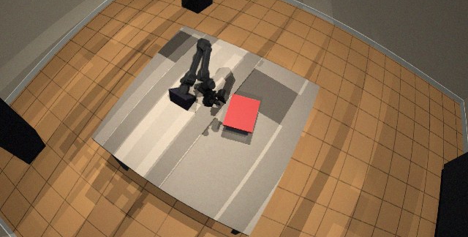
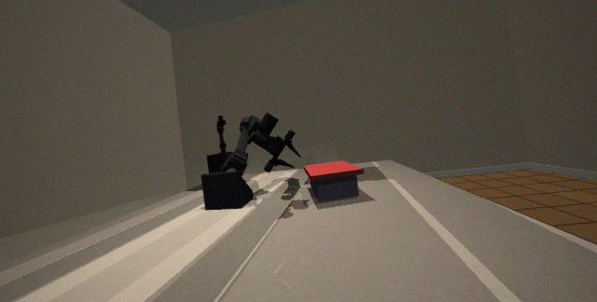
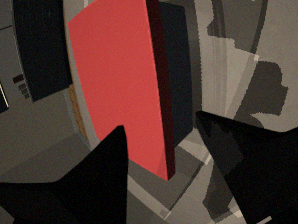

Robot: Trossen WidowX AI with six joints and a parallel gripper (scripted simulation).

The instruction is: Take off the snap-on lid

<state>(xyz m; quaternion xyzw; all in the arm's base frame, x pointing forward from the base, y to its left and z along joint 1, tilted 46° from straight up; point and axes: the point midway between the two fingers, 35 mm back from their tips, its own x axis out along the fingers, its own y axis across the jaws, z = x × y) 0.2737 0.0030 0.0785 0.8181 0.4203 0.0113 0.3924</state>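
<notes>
The red lid is 12 cm ahead of my gripper tip, 5 cm to the left of it and 4 cm below it. Also, from my gripper tip: storage box: 12 cm ahead, 9 cm below, 5 cm to the left.
</notes>
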